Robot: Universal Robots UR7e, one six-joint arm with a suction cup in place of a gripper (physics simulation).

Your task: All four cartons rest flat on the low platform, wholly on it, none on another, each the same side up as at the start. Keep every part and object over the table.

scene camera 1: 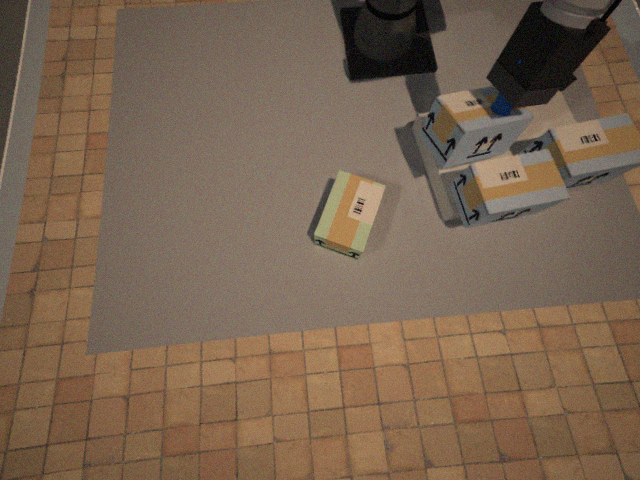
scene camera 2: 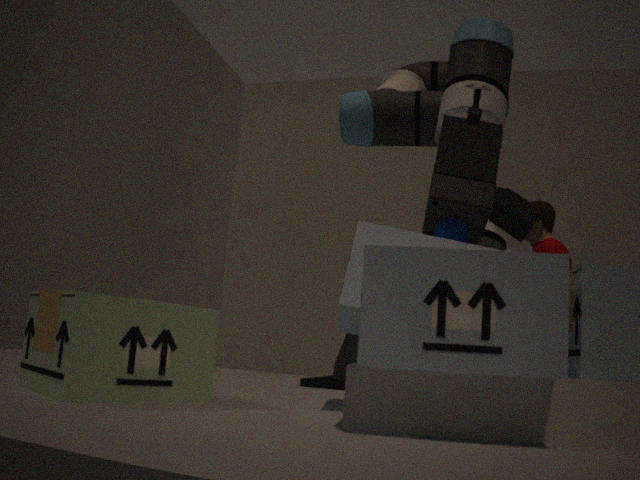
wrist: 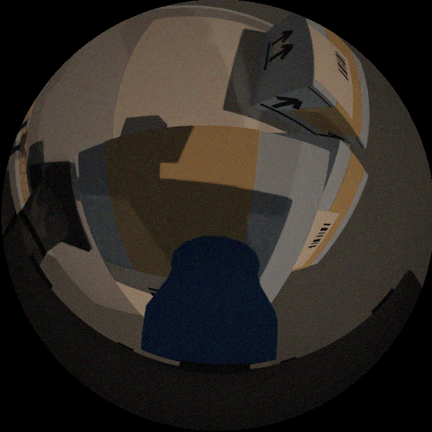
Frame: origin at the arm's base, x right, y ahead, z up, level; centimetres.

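Seen in the pictures: hand, its tool point: [scene camera 1: 497,116]; arm's base, origin of its link: [scene camera 1: 383,36].
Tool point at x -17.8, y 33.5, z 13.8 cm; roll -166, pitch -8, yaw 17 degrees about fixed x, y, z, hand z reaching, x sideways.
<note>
Offsets run from my tool point to a thing's middle. Level surfaces: height alone.
My gripper, a blue suction cup [scene camera 1: 501,106] [scene camera 2: 452,231] [wrist: 215,250], is shut on the top of a blue carton @(dx +2.9, dy +0.1, dz -2.9 cm) [scene camera 1: 478,129] [scene camera 2: 353,273] [wrist: 220,150]. This carton is tilted and hangs over the base-side left part of the low platform @(dx -8.2, dy -0.8, dz -12.4 cm) [scene camera 1: 440,193] [scene camera 2: 449,408] [wrist: 170,65]; its underside shows in scene camera 2. A second blue carton @(dx -3.7, dy +11.7, dz -5.8 cm) [scene camera 1: 516,191] [scene camera 2: 392,315] [wrist: 345,192] stands upright on the platform's front part. A third blue carton @(dx -18.3, dy +3.9, dz -5.8 cm) [scene camera 1: 594,147] [scene camera 2: 610,320] [wrist: 287,65] stands upright further right. A green carton @(dx +25.1, dy +16.9, dz -10.6 cm) [scene camera 1: 343,217] [scene camera 2: 196,356] stands upright on the table, left of the platform.
The robot base [scene camera 1: 385,43] stands behind the platform on the grey table @(dz -14.8 cm) [scene camera 1: 206,155]. The second carton is close beside the held one in scene camera 1; any gap between them is hard to judge. A figure in red [scene camera 2: 552,246] shows in the background.
</note>
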